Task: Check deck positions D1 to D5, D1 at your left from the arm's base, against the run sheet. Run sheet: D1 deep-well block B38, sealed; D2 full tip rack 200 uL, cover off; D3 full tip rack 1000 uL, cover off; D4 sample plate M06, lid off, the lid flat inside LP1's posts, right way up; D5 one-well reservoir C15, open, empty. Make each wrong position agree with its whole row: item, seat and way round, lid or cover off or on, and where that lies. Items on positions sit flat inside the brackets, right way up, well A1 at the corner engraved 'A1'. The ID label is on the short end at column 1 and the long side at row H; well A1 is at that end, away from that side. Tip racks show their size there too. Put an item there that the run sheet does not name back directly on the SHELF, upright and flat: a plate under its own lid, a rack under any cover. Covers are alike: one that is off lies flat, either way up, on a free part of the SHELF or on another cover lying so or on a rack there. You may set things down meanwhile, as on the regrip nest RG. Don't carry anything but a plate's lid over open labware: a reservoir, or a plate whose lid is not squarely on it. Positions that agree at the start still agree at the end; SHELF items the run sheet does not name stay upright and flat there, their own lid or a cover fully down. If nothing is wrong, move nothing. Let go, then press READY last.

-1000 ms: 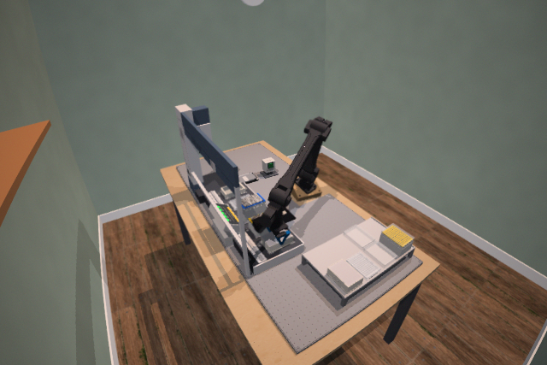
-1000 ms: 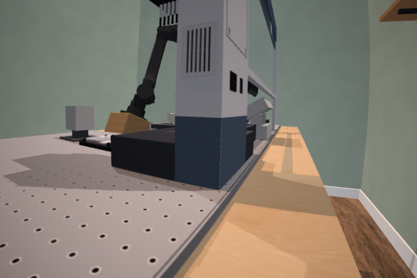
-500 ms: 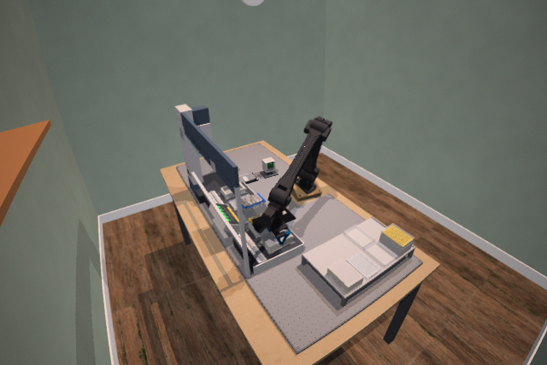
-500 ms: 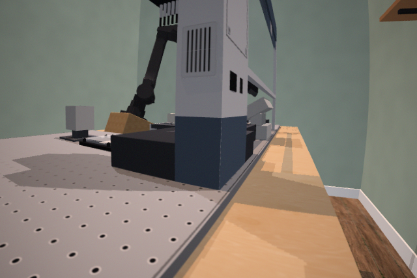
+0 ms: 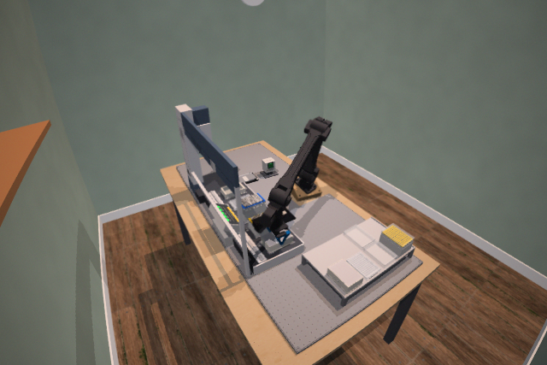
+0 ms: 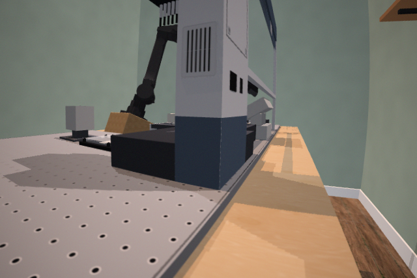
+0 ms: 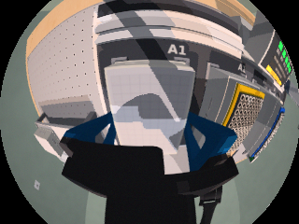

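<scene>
Right now my hand is 10 mm above the white block. From my hand the other things lie so: yellow-framed tip rack (120 mm to the right, 10 mm behind, 10 mm above); then gantry beam (430 mm above, 310 mm to the right, 140 mm ahead); then blue-framed tip rack (240 mm to the right, 40 mm above, 30 mm behind).
</scene>
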